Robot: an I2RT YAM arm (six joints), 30 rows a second.
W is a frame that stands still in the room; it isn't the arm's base.
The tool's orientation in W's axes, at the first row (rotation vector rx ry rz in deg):
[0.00, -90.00, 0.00]
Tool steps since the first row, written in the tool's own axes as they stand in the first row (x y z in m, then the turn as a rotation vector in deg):
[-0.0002, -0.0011, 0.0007, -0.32, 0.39, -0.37]
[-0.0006, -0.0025, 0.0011, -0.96, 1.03, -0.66]
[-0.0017, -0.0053, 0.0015, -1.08, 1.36, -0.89]
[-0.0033, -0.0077, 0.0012, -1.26, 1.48, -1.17]
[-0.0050, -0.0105, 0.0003, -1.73, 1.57, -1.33]
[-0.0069, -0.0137, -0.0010, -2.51, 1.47, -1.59]
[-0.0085, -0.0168, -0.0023, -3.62, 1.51, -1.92]
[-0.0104, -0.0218, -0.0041, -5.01, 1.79, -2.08]
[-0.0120, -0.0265, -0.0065, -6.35, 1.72, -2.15]
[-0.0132, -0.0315, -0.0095, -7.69, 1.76, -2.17]
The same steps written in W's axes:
[-0.0007, -0.0011, -0.0002, 0.37, 0.39, -0.32]
[-0.0011, -0.0025, -0.0006, 0.66, 1.03, -0.96]
[-0.0015, -0.0053, -0.0017, 0.89, 1.36, -1.08]
[-0.0012, -0.0077, -0.0033, 1.17, 1.48, -1.26]
[-0.0003, -0.0105, -0.0050, 1.33, 1.57, -1.73]
[0.0010, -0.0137, -0.0069, 1.59, 1.47, -2.51]
[0.0023, -0.0168, -0.0085, 1.92, 1.51, -3.62]
[0.0041, -0.0218, -0.0104, 2.08, 1.79, -5.01]
[0.0065, -0.0265, -0.0120, 2.15, 1.72, -6.35]
[0.0095, -0.0315, -0.0132, 2.17, 1.76, -7.69]

